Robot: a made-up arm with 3 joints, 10 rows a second.
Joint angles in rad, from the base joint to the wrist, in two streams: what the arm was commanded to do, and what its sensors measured. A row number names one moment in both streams.
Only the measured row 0 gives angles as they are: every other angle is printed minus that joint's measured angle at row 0.
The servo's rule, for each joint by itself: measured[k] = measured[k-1] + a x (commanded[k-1-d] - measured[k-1]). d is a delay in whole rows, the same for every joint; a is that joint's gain. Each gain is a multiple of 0.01, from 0.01 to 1. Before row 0 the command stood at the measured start. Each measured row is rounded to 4 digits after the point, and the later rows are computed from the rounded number. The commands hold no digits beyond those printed.
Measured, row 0: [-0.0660, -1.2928, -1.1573]
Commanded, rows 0 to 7: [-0.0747, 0.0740, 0.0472]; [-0.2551, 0.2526, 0.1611]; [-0.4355, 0.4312, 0.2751]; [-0.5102, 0.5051, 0.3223]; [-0.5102, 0.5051, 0.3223]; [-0.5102, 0.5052, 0.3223]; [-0.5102, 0.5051, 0.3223]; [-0.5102, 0.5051, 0.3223]
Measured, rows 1 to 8: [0.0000, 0.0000, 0.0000]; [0.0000, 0.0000, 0.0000]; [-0.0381, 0.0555, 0.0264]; [-0.1488, 0.2033, 0.1018]; [-0.2950, 0.3742, 0.1988]; [-0.4048, 0.4724, 0.2680]; [-0.4586, 0.4969, 0.2984]; [-0.4849, 0.5031, 0.3118]
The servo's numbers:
d 2
a 0.51 0.75 0.56

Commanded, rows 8 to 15: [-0.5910, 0.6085, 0.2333]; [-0.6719, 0.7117, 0.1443]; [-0.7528, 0.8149, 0.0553]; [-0.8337, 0.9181, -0.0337]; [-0.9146, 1.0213, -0.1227]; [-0.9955, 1.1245, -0.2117]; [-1.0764, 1.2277, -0.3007]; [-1.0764, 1.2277, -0.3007]
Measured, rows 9 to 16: [-0.4978, 0.5046, 0.3177]; [-0.5041, 0.5050, 0.3203]; [-0.5484, 0.5826, 0.2716]; [-0.6114, 0.6794, 0.2003]; [-0.6835, 0.7810, 0.1191]; [-0.7601, 0.8838, 0.0335]; [-0.8389, 0.9869, -0.0540]; [-0.9188, 1.0901, -0.1423]
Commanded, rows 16 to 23: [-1.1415, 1.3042, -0.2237]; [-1.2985, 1.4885, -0.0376]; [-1.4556, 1.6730, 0.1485]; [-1.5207, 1.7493, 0.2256]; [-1.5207, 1.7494, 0.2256]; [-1.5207, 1.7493, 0.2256]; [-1.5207, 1.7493, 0.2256]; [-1.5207, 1.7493, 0.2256]
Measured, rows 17 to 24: [-0.9992, 1.1933, -0.2310]; [-1.0386, 1.2191, -0.2700]; [-1.0911, 1.2829, -0.2441]; [-1.1969, 1.4371, -0.1285]; [-1.3288, 1.6140, 0.0266]; [-1.4267, 1.7155, 0.1380]; [-1.4746, 1.7409, 0.1871]; [-1.4981, 1.7472, 0.2087]
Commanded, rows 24 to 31: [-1.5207, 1.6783, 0.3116]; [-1.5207, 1.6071, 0.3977]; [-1.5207, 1.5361, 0.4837]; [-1.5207, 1.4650, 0.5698]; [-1.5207, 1.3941, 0.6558]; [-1.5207, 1.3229, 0.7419]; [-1.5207, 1.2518, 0.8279]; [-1.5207, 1.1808, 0.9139]
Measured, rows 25 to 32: [-1.5096, 1.7488, 0.2182]; [-1.5153, 1.7492, 0.2223]; [-1.5181, 1.6960, 0.2723]; [-1.5194, 1.6293, 0.3425]; [-1.5201, 1.5594, 0.4216]; [-1.5204, 1.4886, 0.5046]; [-1.5206, 1.4177, 0.5893]; [-1.5207, 1.3466, 0.6748]
